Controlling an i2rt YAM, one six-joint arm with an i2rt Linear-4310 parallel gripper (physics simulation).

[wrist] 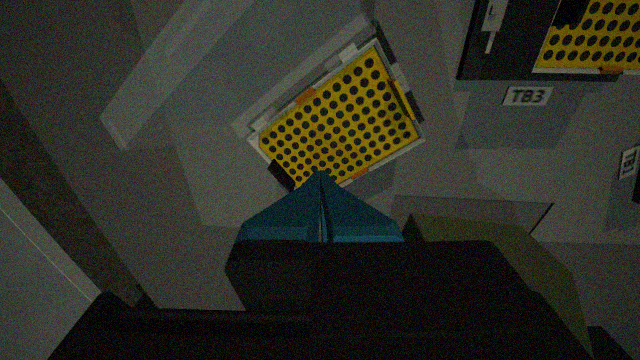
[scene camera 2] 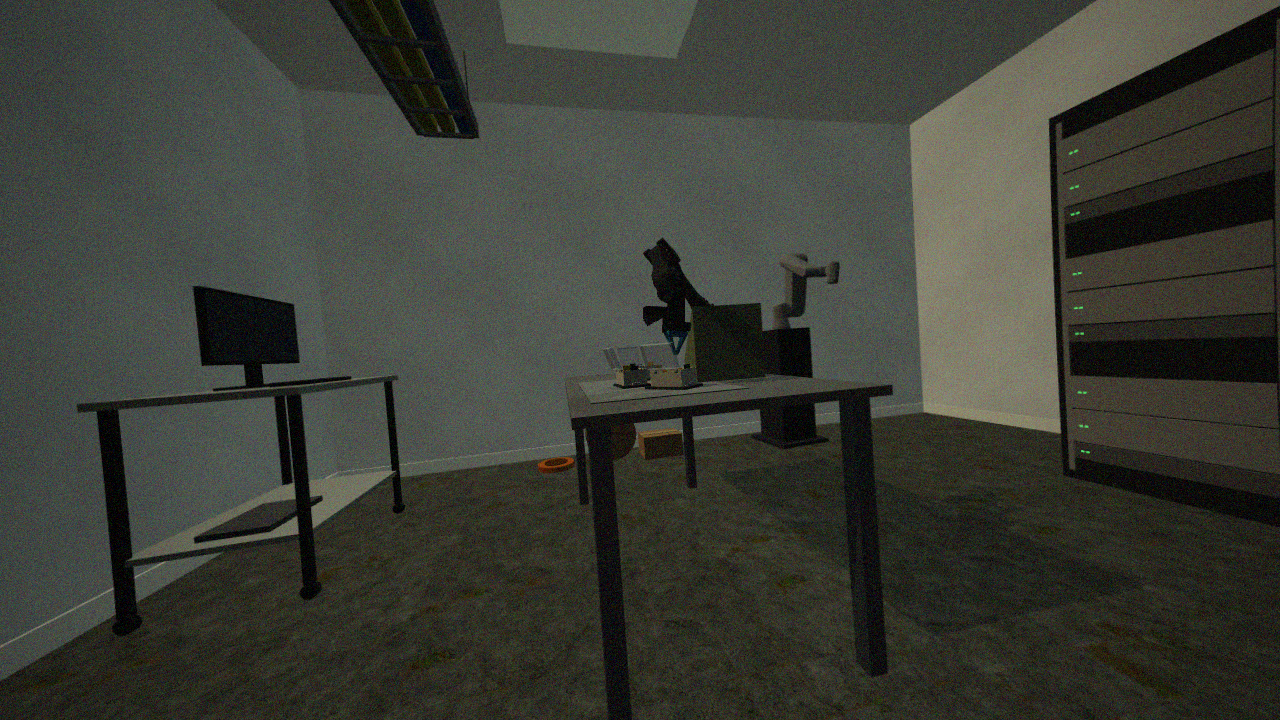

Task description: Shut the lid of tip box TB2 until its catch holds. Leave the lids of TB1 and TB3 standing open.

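Where they show: gripper, fingertip midpoint: [wrist: 319,178] [scene camera 2: 675,354]; arm's base, origin of the base link: [scene camera 2: 715,334].
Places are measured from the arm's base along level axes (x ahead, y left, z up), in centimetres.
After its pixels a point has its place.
Note:
In the wrist view a tip box with a yellow, dark-holed rack [wrist: 342,117] @(z -11.2, x 27.7, y 17.0 cm) sits turned; its own label does not show, but the others read TB3 and TB1. Its clear lid [wrist: 145,102] @(z -2.4, x 30.9, y 24.7 cm) stands open on the upper-left side. My gripper [wrist: 319,178] @(z -6.3, x 25.1, y 18.7 cm) [scene camera 2: 675,352] @(z -6.3, x 25.1, y 18.7 cm) is shut and empty, its blue fingertips seen over the box's near edge. TB3 [wrist: 590,50] @(z -11.2, x 31.8, y -0.3 cm) is at the upper right with its yellow rack uncovered. The TB1 label [wrist: 629,162] @(z -16.7, x 19.9, y -18.8 cm) is at the right edge, its box mostly out of view. In the scene view two pale boxes [scene camera 2: 630,376] @(z -13.0, x 36.5, y 3.6 cm) [scene camera 2: 673,377] @(z -13.2, x 28.0, y 22.5 cm) show, with raised clear lids behind; their labels are unreadable.
An olive-green block [scene camera 2: 726,342] @(z -3.5, x 0.9, y 9.2 cm) [wrist: 480,229] @(z -15.3, x 11.0, y -2.2 cm) stands beside the arm on the table [scene camera 2: 805,386] @(z -17.2, x -1.1, y 45.9 cm). A second arm [scene camera 2: 793,288] stands on a dark pedestal behind. A desk [scene camera 2: 241,391] with a monitor is at the left, a server rack [scene camera 2: 1058,295] at the right.

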